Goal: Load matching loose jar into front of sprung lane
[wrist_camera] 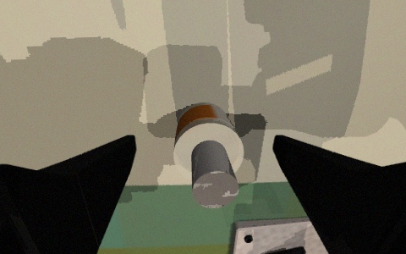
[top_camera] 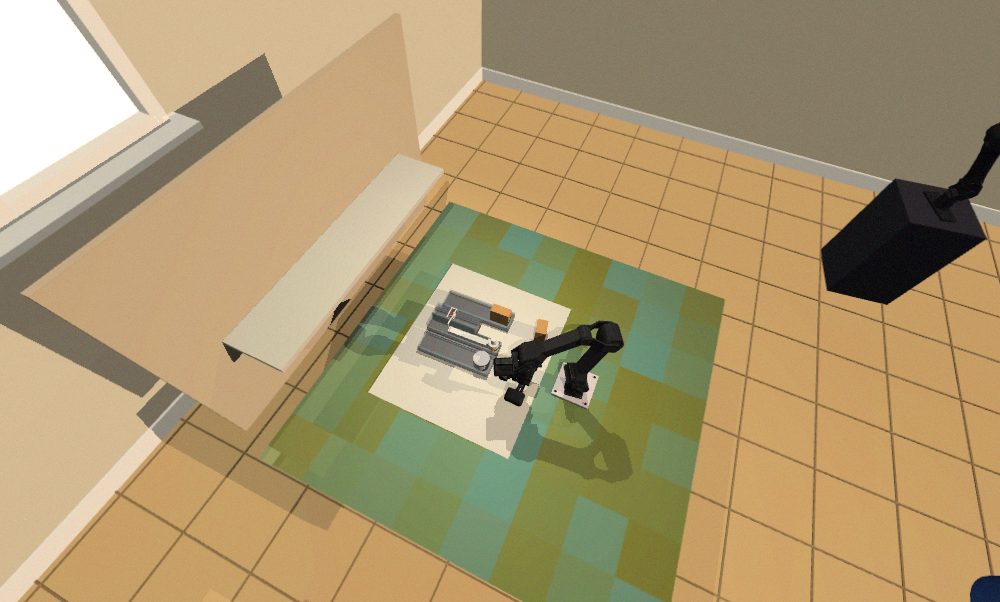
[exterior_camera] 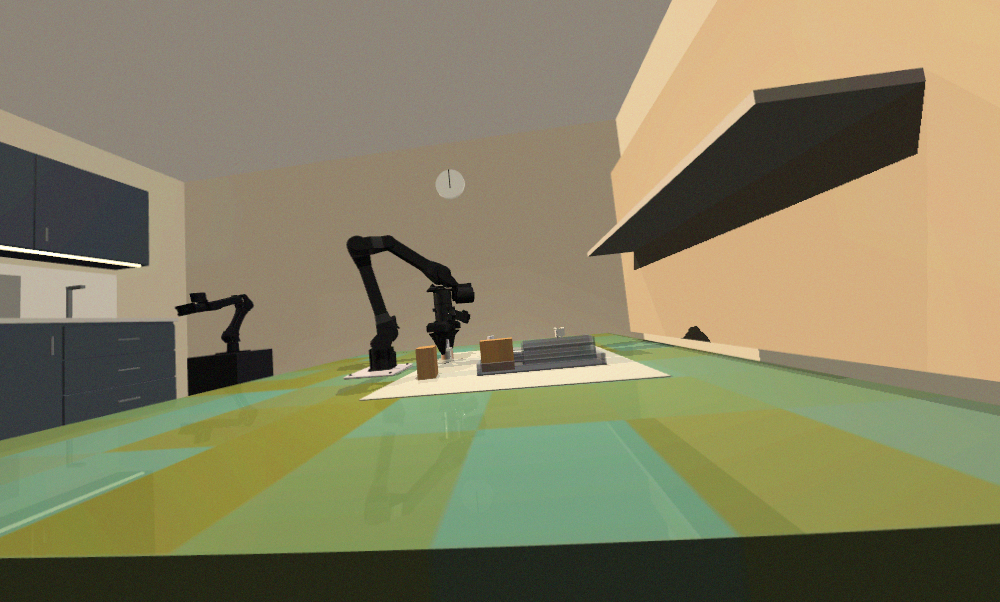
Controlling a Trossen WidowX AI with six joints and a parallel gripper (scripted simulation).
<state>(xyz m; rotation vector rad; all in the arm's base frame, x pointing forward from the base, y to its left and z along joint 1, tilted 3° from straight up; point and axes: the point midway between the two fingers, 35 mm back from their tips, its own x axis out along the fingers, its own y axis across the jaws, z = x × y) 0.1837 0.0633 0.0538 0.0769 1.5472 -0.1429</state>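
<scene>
Right now my gripper tip is 160 mm short of the wide grey cylinder and 50 mm to the left of it. The rest, counted from my gripper tip: wall shelf (650 mm ahead, 340 mm above, 170 mm to the right); then lane rack (290 mm ahead, 170 mm to the right, 10 mm below); then brown box (260 mm to the right, 150 mm ahead, 10 mm above).
</scene>
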